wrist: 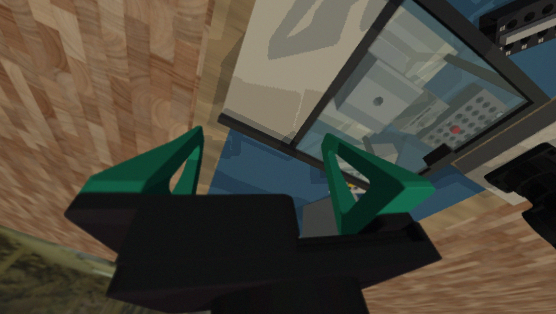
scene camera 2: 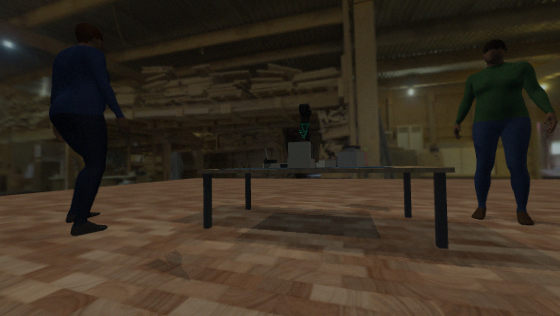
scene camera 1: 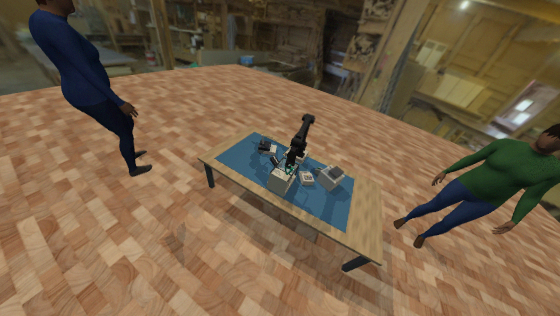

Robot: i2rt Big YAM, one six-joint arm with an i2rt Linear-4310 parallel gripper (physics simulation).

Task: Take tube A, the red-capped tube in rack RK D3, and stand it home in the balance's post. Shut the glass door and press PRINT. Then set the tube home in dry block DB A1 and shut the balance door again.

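Where they show: gripper, fingertip midpoint: (wrist: 267,136) (scene camera 2: 304,135) (scene camera 1: 287,171); arm's base, link origin: (wrist: 522,167) (scene camera 1: 298,154).
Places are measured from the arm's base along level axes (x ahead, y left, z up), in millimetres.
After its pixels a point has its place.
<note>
The balance (scene camera 1: 281,181) @[x 605, y 44, z 137 mm] (scene camera 2: 300,154) @[x 604, y 29, z 67 mm] is a pale box near the table's long edge. Its pale casing (wrist: 285,65) @[x 565, y 16, z 165 mm] and dark-framed glass pane (wrist: 435,65) @[x 462, y -39, z 170 mm] fill the upper middle of the wrist view; I cannot tell whether the door is shut. Through the glass show a pale block with one round hole (wrist: 378,101) and a grey rack (wrist: 440,137) with rows of holes. A red cap (wrist: 454,130) stands in that rack. My gripper (wrist: 267,136) @[x 556, y 54, z 217 mm] (scene camera 1: 288,170) @[x 556, y 54, z 217 mm] (scene camera 2: 304,134) @[x 556, y 54, z 217 mm] is open and empty, above the balance. The dry block's label cannot be read.
A black block with holes (wrist: 530,27) @[x 289, y -141, z 7 mm] lies beyond the glass. A pale machine with a dark top (scene camera 1: 331,177) @[x 248, y 412, z 101 mm] and a small pale device (scene camera 1: 306,178) @[x 338, y 206, z 31 mm] stand to the right on the blue mat (scene camera 1: 240,154) @[x 389, y -534, z -39 mm]. A blue-shirted person (scene camera 1: 75,65) and a green-shirted person (scene camera 1: 500,165) stand nearby.
</note>
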